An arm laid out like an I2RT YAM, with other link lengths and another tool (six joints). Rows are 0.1 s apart.
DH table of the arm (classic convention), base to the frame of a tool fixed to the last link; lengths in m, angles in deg. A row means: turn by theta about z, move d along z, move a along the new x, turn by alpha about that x. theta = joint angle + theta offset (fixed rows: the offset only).
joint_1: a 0.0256; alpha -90; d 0.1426; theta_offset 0
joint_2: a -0.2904; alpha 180; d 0; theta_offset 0
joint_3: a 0.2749; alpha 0; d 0; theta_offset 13.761
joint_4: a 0.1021; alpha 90; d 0.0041; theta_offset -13.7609
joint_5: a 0; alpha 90; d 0; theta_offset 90
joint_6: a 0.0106; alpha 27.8; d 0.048; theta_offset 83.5
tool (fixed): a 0; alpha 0; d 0.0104; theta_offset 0
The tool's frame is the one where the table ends.
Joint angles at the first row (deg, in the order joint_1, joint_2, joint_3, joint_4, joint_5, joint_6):
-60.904, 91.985, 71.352, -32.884, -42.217, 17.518
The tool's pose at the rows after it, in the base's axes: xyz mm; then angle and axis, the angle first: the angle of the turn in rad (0 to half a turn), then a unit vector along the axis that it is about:
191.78, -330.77, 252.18, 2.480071, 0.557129, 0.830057, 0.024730
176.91, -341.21, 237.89, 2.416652, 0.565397, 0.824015, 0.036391
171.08, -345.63, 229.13, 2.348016, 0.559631, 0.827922, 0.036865
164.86, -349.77, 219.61, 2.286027, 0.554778, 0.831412, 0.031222
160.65, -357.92, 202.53, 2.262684, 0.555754, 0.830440, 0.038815
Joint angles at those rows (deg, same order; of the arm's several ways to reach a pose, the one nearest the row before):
-65.450, 91.592, 64.729, -24.795, -48.446, 18.459
-68.532, 92.400, 61.209, -17.954, -52.467, 18.875
-69.844, 92.684, 58.106, -11.158, -55.265, 18.917
-71.111, 93.209, 55.047, -4.185, -57.363, 18.983
-72.247, 96.073, 53.604, 1.040, -59.286, 19.377

